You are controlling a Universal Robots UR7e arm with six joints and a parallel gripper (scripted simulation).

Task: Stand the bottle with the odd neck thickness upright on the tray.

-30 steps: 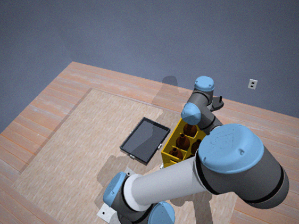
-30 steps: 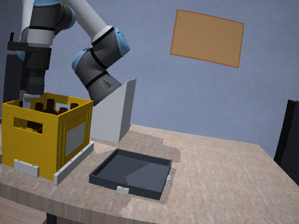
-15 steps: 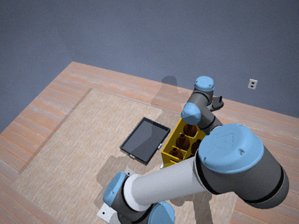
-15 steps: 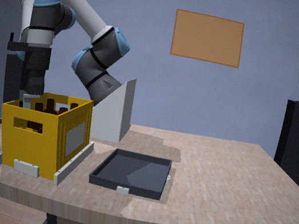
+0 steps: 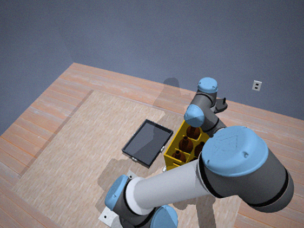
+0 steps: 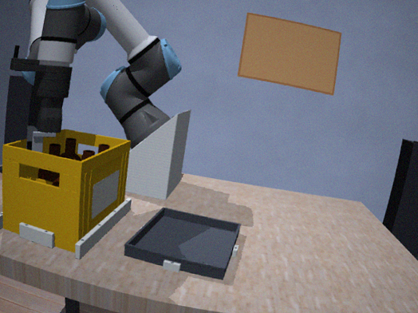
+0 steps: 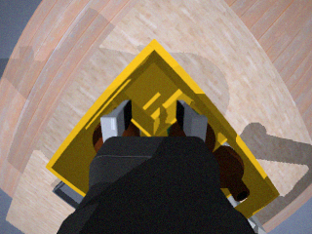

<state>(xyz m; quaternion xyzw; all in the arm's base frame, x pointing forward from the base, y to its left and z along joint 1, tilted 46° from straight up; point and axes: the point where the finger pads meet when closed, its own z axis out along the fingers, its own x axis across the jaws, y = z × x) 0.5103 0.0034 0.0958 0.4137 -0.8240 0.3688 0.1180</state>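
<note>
Now: the bottle 10 mm behind my hand, 90 mm to the left of it and 70 mm below it. From my hand the other things lie so: dark tray (150 mm behind, 300 mm to the left, 150 mm below); then yellow crate (90 mm behind, 40 mm to the left, 80 mm below).
</note>
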